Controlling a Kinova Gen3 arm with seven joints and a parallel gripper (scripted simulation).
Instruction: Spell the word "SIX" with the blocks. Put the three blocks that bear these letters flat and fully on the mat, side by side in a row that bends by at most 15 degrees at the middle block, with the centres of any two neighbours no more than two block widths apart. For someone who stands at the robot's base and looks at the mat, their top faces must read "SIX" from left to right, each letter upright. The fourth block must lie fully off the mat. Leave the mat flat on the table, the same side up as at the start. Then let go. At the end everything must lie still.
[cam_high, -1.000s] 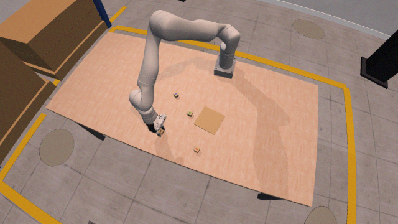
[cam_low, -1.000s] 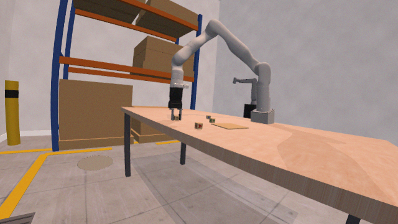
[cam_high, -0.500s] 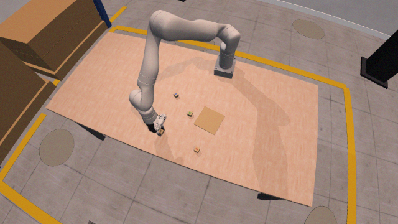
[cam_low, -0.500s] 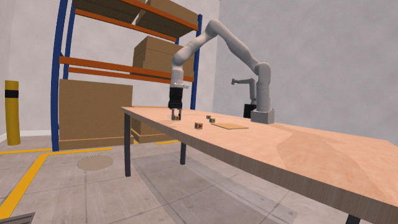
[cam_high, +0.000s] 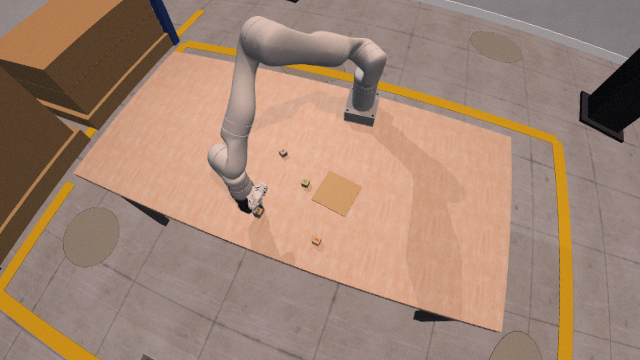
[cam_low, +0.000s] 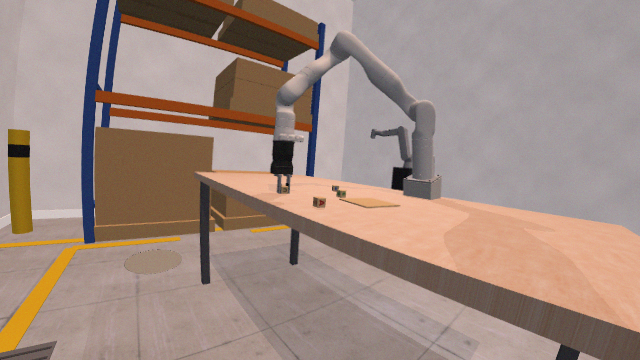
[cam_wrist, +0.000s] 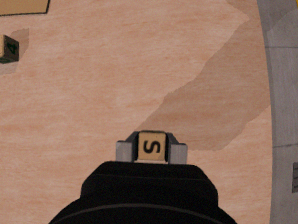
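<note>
The tan mat is 220 mm behind my hand, 200 mm to the left of it and 20 mm below it. From my hand the other things lie so: block: 230 mm to the left, 20 mm behind.
</note>
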